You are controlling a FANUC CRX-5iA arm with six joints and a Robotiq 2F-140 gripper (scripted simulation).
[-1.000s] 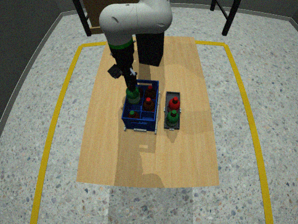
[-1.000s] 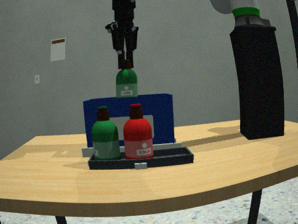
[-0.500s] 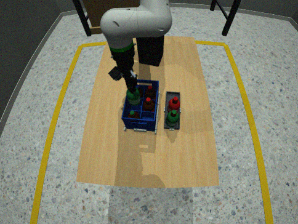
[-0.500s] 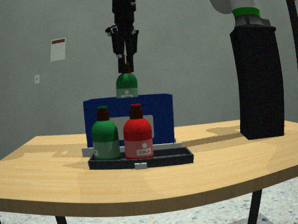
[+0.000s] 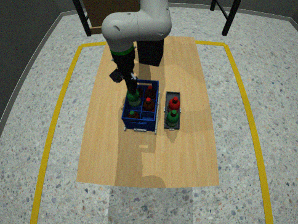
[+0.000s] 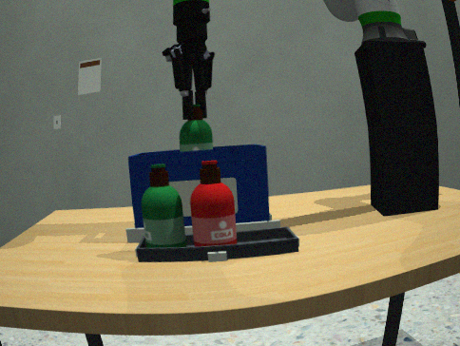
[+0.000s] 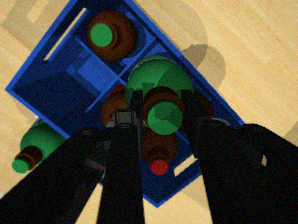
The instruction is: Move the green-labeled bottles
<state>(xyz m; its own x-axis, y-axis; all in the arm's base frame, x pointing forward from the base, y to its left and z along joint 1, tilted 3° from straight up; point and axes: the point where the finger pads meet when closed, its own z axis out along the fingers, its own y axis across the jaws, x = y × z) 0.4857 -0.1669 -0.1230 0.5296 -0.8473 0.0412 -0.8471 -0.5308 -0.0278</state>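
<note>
Right now the blue crate is 1 cm ahead of my hand, 4 cm to the left of it and 19 cm below it. From my hand the other things lie so: red cola bottle 3 cm ahead, 25 cm to the left, 19 cm below; tray 3 cm ahead, 24 cm to the left, 26 cm below.
</note>
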